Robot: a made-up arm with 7 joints.
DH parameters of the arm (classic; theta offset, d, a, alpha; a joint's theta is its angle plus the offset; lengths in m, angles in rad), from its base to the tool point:
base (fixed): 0.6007 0 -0.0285 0
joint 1: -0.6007 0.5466 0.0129 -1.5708
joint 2: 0 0.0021 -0.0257 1.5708
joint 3: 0 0.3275 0.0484 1.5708
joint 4: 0 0.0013 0.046 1.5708
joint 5: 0 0.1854 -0.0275 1.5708
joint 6: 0 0.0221 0.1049 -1.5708
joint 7: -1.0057 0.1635 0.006 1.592
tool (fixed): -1.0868 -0.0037 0 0
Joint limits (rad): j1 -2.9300..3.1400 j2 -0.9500..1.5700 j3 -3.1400..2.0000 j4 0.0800..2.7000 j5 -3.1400..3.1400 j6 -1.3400..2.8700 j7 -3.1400..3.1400
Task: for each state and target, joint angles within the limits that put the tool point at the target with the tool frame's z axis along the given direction. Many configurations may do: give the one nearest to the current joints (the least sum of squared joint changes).
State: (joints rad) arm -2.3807 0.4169 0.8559 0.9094 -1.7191 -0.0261 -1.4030
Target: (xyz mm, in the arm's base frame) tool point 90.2 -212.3 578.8 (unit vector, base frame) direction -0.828 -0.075 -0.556
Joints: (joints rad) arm -2.4329 0.4981 0.8484 0.3367 -1.3923 -0.2603 -0.8807
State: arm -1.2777 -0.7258 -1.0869 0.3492 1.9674 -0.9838 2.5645
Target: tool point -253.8 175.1 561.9 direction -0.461 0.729 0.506
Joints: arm -1.1828 -0.8472 -1.4967 0.1720 1.5578 -1.3400 2.2732
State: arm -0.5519 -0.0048 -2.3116 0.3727 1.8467 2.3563 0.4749
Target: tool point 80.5 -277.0 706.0 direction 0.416 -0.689 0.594
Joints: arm -0.2396 0.4548 -2.0992 1.1094 0.9939 2.3625 0.9561
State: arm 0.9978 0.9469 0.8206 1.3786 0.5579 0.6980 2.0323
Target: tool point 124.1 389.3 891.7 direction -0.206 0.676 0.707
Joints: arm 0.6737 0.0811 0.4991 1.8254 0.1376 0.9405 1.9884
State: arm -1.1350 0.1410 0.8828 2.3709 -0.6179 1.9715 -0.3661
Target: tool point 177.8 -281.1 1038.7 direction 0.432 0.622 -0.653
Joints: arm -1.3024 0.0849 0.7514 2.7000 -0.6147 1.7196 0.3630
